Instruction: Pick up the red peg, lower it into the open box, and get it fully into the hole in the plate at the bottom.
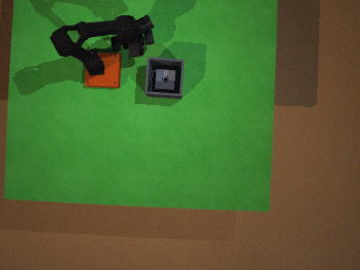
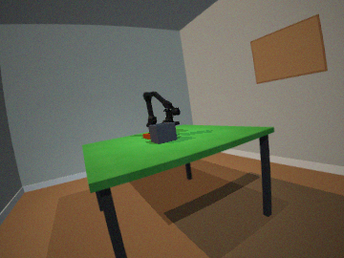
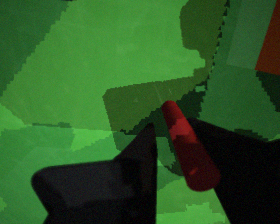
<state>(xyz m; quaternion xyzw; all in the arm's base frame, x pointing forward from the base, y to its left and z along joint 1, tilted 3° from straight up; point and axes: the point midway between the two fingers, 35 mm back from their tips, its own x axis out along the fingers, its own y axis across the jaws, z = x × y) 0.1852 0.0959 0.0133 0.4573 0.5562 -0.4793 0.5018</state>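
My gripper tip is now 130 mm short of the grey plate, 180 mm to the left of it and 20 mm below it. Round my gripper tip: red peg 10 mm above.
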